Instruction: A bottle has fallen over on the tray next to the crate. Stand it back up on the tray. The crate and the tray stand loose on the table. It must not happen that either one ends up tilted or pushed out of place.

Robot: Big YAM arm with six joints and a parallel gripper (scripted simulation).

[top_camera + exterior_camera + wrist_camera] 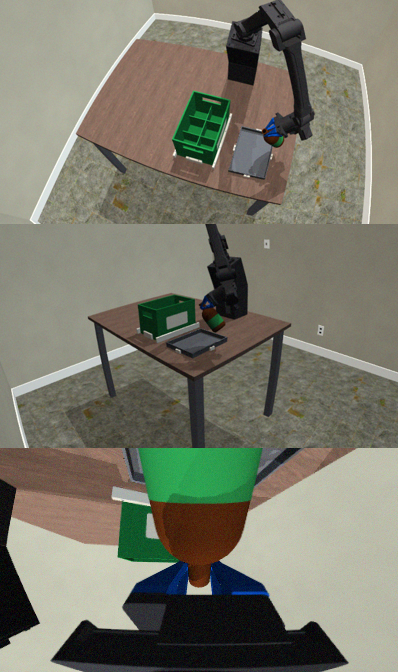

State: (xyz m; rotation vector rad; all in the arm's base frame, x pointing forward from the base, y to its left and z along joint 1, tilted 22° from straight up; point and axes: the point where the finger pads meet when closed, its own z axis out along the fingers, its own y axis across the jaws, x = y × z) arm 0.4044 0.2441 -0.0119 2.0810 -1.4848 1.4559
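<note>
Now: hand 20 mm past the bottle, 30 mm to the right of it and 40 mm above it. The rest, counted from my hand: tray (30 mm ahead, 20 mm to the right, 180 mm below); green crate (40 mm ahead, 290 mm to the right, 110 mm below).
</note>
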